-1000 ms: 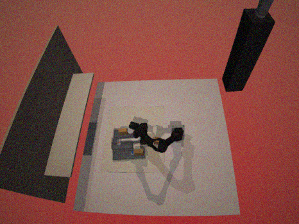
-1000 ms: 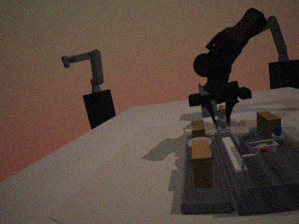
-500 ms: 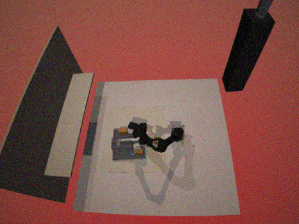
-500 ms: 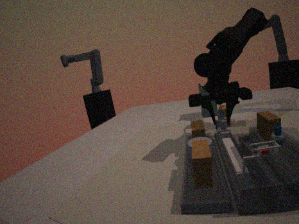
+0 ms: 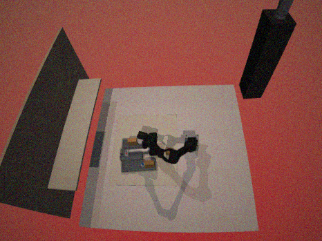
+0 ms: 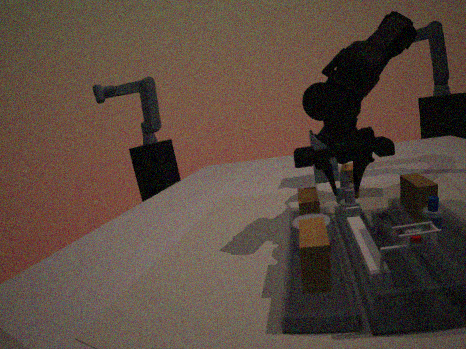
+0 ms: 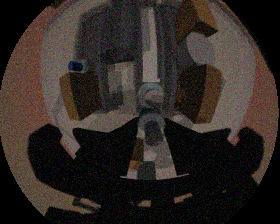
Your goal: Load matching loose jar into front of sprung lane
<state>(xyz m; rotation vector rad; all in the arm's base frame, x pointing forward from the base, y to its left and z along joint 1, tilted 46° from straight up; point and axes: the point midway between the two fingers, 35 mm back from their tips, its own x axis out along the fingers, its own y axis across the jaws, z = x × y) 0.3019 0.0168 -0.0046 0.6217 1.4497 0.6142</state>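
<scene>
My gripper tip is now 12 cm past the box, 3 cm to the right of it and 1 cm above it. Also, from my gripper tip: grey rack: 17 cm ahead, 3 cm to the left, 3 cm below; then white pusher piece: 14 cm ahead, 3 cm to the left; then red piece: 22 cm ahead, 4 cm to the left, 2 cm above.
</scene>
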